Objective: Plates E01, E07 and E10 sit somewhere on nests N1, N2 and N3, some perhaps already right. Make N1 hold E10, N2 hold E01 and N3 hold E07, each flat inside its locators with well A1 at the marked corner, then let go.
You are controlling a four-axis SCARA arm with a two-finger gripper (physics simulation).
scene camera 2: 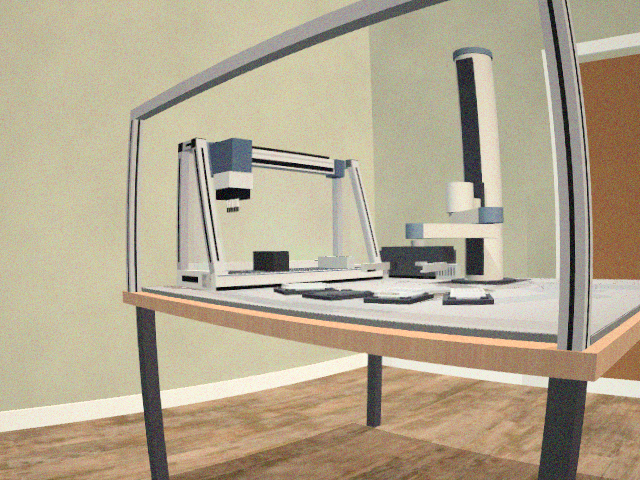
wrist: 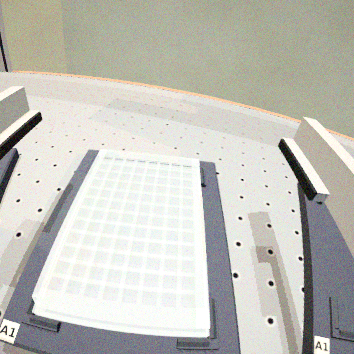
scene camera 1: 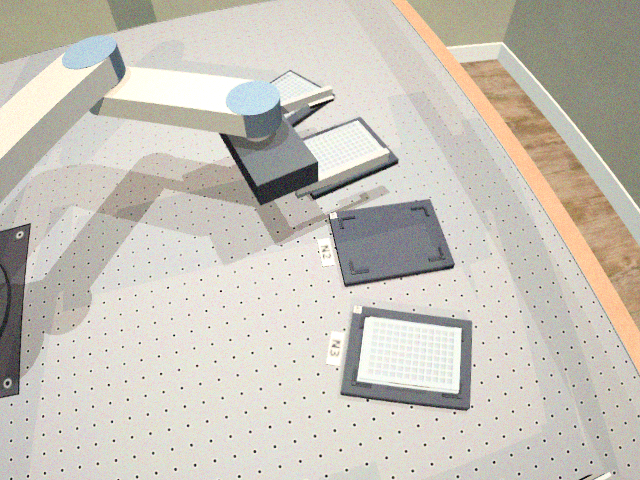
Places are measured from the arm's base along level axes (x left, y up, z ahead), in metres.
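Where they show: gripper, fingertip midpoint: (scene camera 2: pixel 392 268) (wrist: pixel 159 110) (scene camera 1: pixel 357 120).
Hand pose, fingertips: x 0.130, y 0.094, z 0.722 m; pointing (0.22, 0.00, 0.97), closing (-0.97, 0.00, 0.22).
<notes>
Each offset is from my fingertips to the top centre of the thing. "pt": to the spot under its first point.
My gripper (scene camera 1: pixel 357 124) (scene camera 2: pixel 402 268) (wrist: pixel 159 110) is open and empty. Its fingers stand wide on both sides, above a plate {dx +0.003, dy -0.055, dz -0.026 m} (scene camera 1: pixel 343 147) (scene camera 2: pixel 395 293) (wrist: pixel 130 235) in a dark nest {dx +0.003, dy -0.065, dz -0.026 m} (scene camera 1: pixel 393 158) (wrist: pixel 225 300) between N1 and N2. That nest's name label is hidden. The far plate {dx +0.163, dy -0.055, dz -0.088 m} (scene camera 1: pixel 293 86) (scene camera 2: pixel 467 292) sits on N1 {dx +0.163, dy -0.063, dz -0.088 m} (scene camera 2: pixel 467 301), partly behind a finger in scene camera 1. N2 {dx -0.181, dy -0.065, dz -0.003 m} (scene camera 1: pixel 392 242) (scene camera 2: pixel 336 295) (wrist: pixel 330 250) is empty. A plate {dx -0.356, dy -0.055, dz -0.041 m} (scene camera 1: pixel 410 353) (scene camera 2: pixel 305 285) lies flat inside N3 {dx -0.356, dy -0.065, dz -0.041 m} (scene camera 1: pixel 465 361). No plate's name is readable, nor which corner is its A1.
The robot's column (scene camera 2: pixel 485 155) stands behind the nests in scene camera 2. A gantry machine (scene camera 2: pixel 292 155) stands on the table left of it, with a black block {pt dx -0.663, dy +0.006, dz -0.157 m} (scene camera 2: pixel 270 260) on its deck. An enclosure post (scene camera 2: pixel 571 206) rises at the table's near right corner.
</notes>
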